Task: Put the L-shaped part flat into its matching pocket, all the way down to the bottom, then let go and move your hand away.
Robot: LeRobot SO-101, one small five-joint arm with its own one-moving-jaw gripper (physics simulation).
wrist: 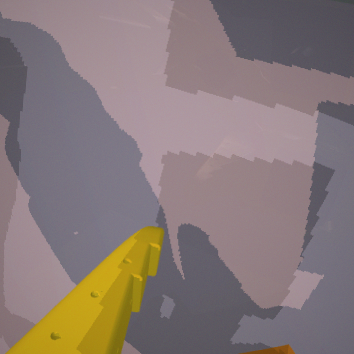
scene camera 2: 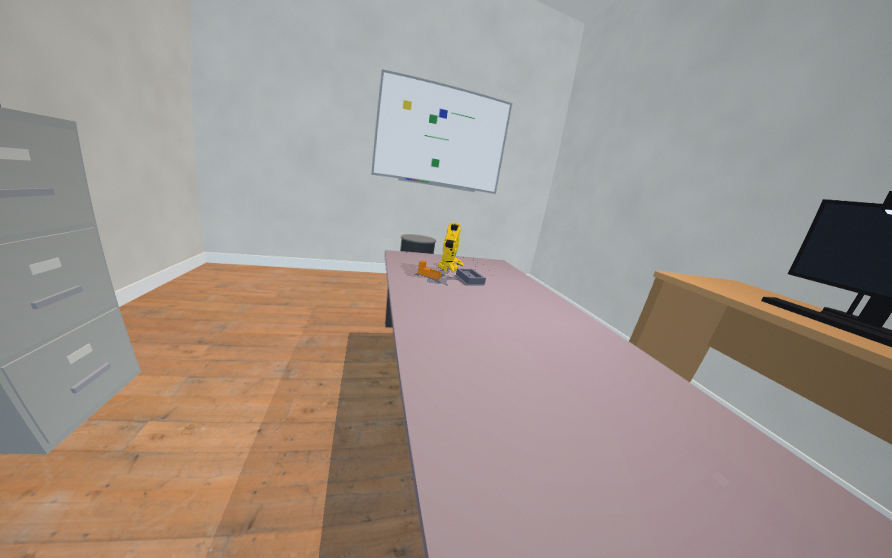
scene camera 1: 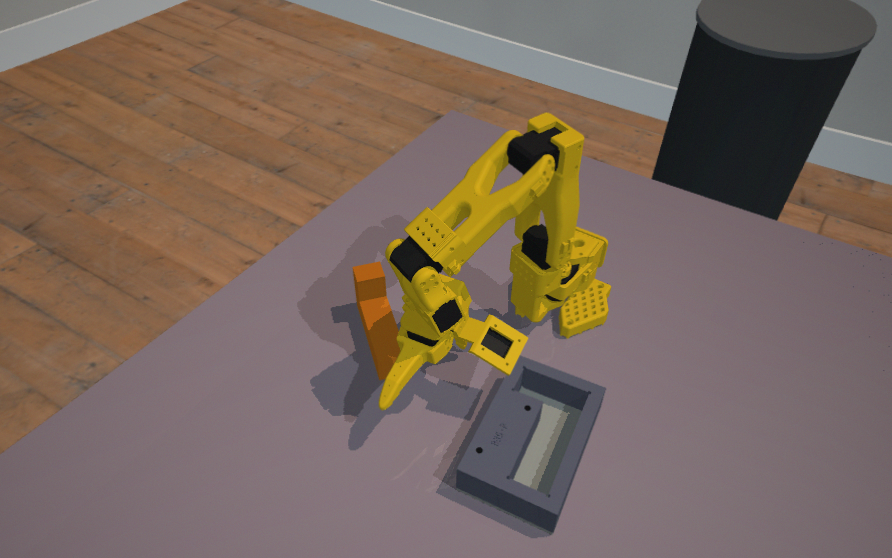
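Pixels of known places: hand at its tool point: (wrist: 160, 245) (scene camera 2: 445, 271) (scene camera 1: 461, 347); arm's base at its link origin: (scene camera 2: 448, 268) (scene camera 1: 551, 312).
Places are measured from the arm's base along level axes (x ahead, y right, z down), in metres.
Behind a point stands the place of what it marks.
Observation:
The orange L-shaped part (scene camera 1: 376, 321) @[x 0.142, y 0.136, z -0.030 m] (scene camera 2: 429, 273) @[x 0.154, y 0.139, z -0.017 m] stands on edge on the table, its long leg low and its short leg pointing up. A corner of the part (wrist: 281, 349) @[x 0.159, y 0.085, z -0.002 m] shows at the bottom edge of the wrist view. The blue-grey block (scene camera 1: 485, 461) @[x 0.221, y -0.044, z -0.036 m] (scene camera 2: 476, 281) @[x 0.235, y -0.069, z -0.019 m] with the L-shaped pocket lies apart from it, to the right in scene camera 1; its pocket holds no part. My gripper (scene camera 1: 394, 390) (wrist: 156, 239) is fully open and empty, with one notched jaw in the wrist view. That jaw is low beside the part's near end; the other jaw is hidden. Contact with the part cannot be told.
The mauve table (scene camera 1: 230, 454) @[x 0.325, y 0.165, z 0.000 m] (scene camera 2: 559, 421) @[x 0.996, y 0.033, z 0.000 m] carries the arm, whose base (scene camera 1: 542, 289) @[x 0.053, y -0.006, z -0.084 m] stands behind the block. A dark round bin (scene camera 1: 749, 125) (scene camera 2: 417, 244) stands beyond the table. The table's left edge lies past the orange part. A wooden desk (scene camera 2: 680, 322) stands at the right.

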